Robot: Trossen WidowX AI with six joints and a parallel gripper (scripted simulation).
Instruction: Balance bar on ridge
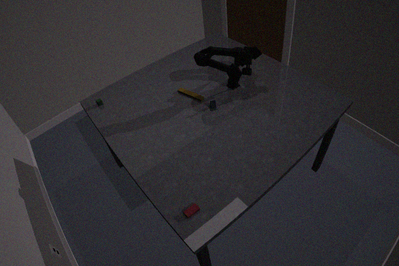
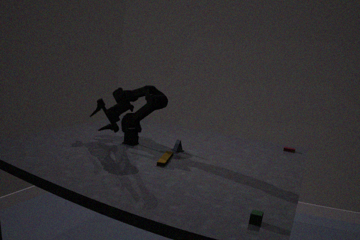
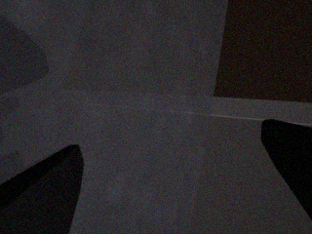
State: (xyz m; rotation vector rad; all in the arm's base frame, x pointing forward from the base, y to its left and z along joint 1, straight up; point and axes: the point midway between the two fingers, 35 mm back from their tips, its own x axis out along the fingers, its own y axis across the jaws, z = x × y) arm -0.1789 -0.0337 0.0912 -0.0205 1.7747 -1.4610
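The yellow bar lies 460 mm ahead of my gripper tip, 70 mm to the right of it and 60 mm below it. Round my gripper tip: green cube 940 mm ahead, 450 mm to the right, 60 mm below; red block 940 mm ahead, 550 mm to the left, 60 mm below.
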